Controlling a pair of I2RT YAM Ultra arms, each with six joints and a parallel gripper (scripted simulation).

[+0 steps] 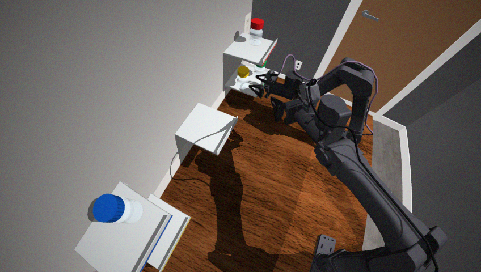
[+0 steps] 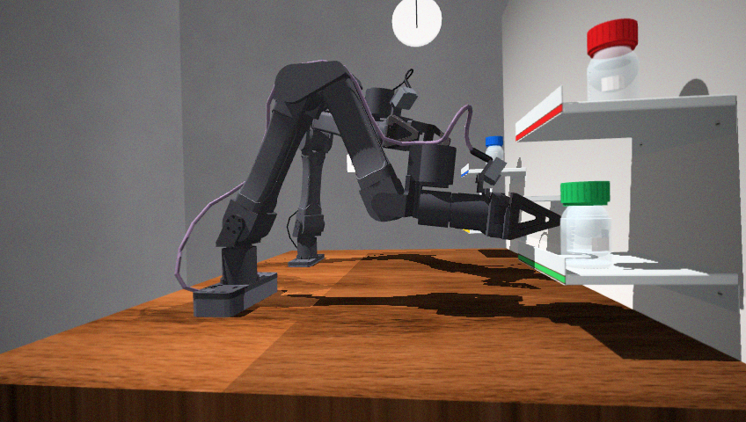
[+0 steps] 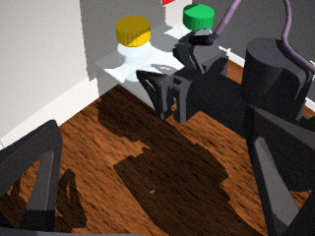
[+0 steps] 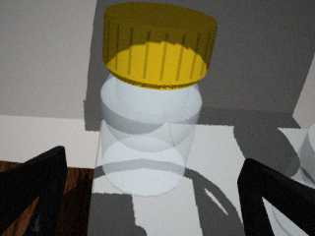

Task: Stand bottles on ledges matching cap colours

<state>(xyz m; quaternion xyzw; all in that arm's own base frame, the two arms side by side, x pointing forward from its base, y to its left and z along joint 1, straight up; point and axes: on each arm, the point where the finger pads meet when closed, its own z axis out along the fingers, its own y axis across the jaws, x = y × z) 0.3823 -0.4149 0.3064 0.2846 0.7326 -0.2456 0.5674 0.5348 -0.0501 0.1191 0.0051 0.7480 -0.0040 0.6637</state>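
The yellow-capped bottle lies 6 cm ahead of my right hand and 1 cm below it. From my right hand the other things lie so: red-capped bottle (5 cm ahead, 10 cm to the right, 18 cm above); then green-capped bottle (1 cm ahead, 11 cm to the right, 1 cm below); then wall (17 cm ahead, 32 cm to the left, 30 cm above).
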